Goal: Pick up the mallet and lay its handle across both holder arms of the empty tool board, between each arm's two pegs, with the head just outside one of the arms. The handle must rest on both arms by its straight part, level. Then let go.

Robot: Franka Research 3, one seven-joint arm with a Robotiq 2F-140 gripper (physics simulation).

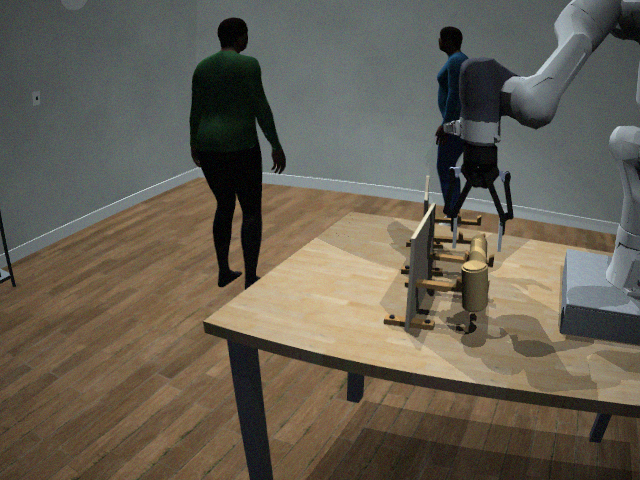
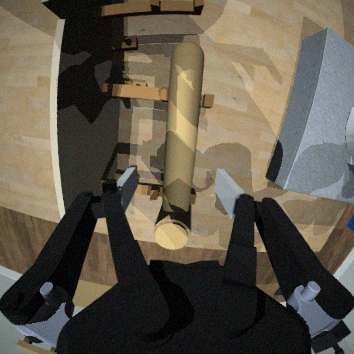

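The mallet (image 1: 479, 249) (image 2: 182, 125) lies with its handle across the two holder arms of the nearer tool board (image 1: 419, 268) (image 2: 85, 145). The handle crosses the near arm (image 1: 439, 284) (image 2: 145, 189) and the far arm (image 1: 448, 257) (image 2: 137, 92) and looks about level. The mallet's head (image 1: 474, 288) (image 2: 171, 236) is just outside the near arm. An end peg (image 2: 208, 100) shows beside the handle on the far arm; the pegs at the near arm are partly hidden. My gripper (image 1: 477, 241) (image 2: 176, 177) is open and empty above the handle, one finger on each side of it.
A second board (image 1: 427, 192) with arms (image 1: 462, 220) (image 2: 130, 10) stands behind on the wooden table (image 1: 310, 289). The robot's grey base block (image 1: 594, 304) (image 2: 320, 115) is at the right. Two people, in green (image 1: 227, 103) and blue (image 1: 451, 82), stand beyond the table.
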